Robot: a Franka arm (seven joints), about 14 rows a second.
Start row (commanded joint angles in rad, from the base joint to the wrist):
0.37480, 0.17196, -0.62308, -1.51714, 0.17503, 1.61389, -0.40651
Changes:
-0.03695, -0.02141, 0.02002, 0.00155, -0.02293, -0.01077, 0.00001
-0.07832, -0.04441, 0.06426, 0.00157, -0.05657, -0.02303, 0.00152
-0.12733, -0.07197, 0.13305, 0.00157, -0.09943, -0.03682, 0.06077
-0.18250, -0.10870, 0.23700, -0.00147, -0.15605, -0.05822, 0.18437
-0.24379, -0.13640, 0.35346, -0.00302, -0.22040, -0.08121, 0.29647
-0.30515, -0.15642, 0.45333, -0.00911, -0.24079, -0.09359, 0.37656
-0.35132, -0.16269, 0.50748, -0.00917, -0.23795, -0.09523, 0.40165
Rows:
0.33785, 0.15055, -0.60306, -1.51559, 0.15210, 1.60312, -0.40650
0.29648, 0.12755, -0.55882, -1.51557, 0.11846, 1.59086, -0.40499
0.24747, 0.09999, -0.49003, -1.51557, 0.07560, 1.57707, -0.34574
0.19230, 0.06326, -0.38608, -1.51861, 0.01898, 1.55567, -0.22214
0.13101, 0.03556, -0.26962, -1.52016, -0.04537, 1.53268, -0.11004
0.06965, 0.01554, -0.16975, -1.52625, -0.06576, 1.52030, -0.02995
0.02348, 0.00927, -0.11560, -1.52631, -0.06292, 1.51866, -0.00486

